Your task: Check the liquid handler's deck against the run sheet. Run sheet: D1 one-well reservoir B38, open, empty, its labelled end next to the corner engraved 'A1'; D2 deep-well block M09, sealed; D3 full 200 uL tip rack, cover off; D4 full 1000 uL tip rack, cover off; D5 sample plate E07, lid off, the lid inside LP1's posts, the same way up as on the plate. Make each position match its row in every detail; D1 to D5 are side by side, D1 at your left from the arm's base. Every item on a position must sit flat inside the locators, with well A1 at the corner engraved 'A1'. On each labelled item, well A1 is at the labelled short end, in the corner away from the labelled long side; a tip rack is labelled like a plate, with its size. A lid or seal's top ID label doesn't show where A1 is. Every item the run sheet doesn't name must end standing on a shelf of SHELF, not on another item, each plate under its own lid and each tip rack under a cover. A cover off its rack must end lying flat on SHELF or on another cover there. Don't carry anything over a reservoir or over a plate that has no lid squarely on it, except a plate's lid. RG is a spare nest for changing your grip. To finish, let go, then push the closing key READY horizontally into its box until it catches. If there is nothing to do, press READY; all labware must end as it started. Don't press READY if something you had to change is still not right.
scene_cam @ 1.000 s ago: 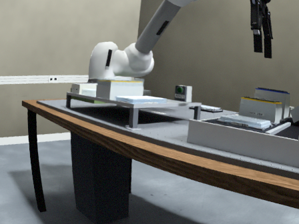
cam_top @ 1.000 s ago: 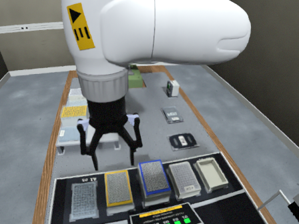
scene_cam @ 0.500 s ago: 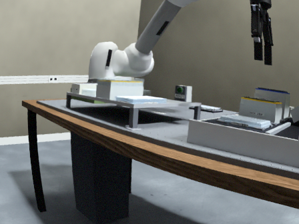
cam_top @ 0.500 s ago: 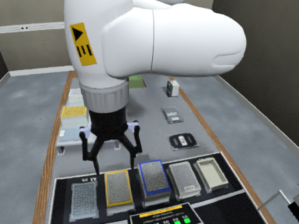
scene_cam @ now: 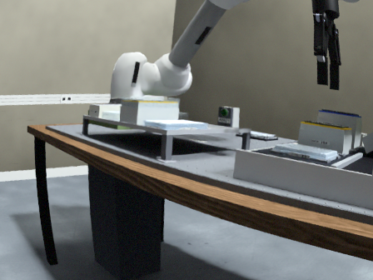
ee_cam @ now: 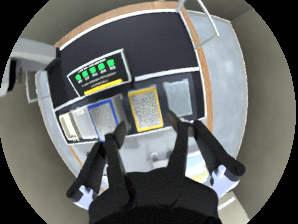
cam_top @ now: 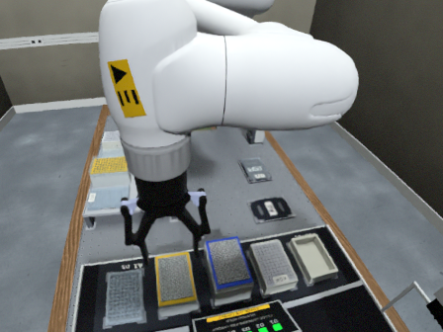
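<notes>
Right now my hand is 130 mm above the yellow-rimmed tip rack, 10 mm to the left of it and 10 mm past it. Round my hand: blue-rimmed tip rack (120 mm to the left, 110 mm below); deep-well block (250 mm to the left, 150 mm below, 10 mm ahead); clear sample plate (170 mm below, 120 mm to the right, 10 mm behind).
</notes>
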